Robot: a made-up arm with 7 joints.
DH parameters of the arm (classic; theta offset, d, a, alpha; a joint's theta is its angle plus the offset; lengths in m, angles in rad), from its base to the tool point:
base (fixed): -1.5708 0.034 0 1.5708
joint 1: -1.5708 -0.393 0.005 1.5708
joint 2: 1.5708 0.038 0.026 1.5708
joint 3: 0 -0.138 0.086 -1.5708
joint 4: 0 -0.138 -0.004 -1.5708
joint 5: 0 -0.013 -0.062 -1.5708
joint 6: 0 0.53 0.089 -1.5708
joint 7: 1.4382 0 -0.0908 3.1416
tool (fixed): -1.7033 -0.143 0 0
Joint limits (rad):
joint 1: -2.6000..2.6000
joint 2: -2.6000..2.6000
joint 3: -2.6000..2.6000
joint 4: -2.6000..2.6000
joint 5: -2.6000..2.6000
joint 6: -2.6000..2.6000
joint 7: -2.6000..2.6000
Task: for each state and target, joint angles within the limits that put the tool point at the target. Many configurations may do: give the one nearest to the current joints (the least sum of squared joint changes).
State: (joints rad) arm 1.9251 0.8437 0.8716 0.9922 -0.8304 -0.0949 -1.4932
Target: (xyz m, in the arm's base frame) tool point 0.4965 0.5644 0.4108
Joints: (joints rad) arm 1.6862 1.3589 0.2792 1.0100 -0.4656 -0.1208 -1.9635
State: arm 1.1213 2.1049 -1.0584 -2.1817 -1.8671 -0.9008 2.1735
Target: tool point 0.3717 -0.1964 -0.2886
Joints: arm 1.4315 1.5271 -0.7481 -2.6000 -1.5828 -0.3756 2.3165
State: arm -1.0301 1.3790 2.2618 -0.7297 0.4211 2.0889 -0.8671
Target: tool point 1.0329 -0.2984 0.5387
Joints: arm -1.2433 1.6748 2.1590 -1.3444 0.4535 2.1948 -0.3508
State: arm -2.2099 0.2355 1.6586 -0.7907 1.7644 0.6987 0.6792
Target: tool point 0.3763 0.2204 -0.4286
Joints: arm -2.3204 0.1816 1.7617 -0.3864 1.8639 0.7099 0.7672
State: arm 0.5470 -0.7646 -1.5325 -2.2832 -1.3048 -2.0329 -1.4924
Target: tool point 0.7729 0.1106 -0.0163
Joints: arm 0.4772 -0.9829 -1.3067 -2.1550 -1.2925 -2.0549 -1.6968
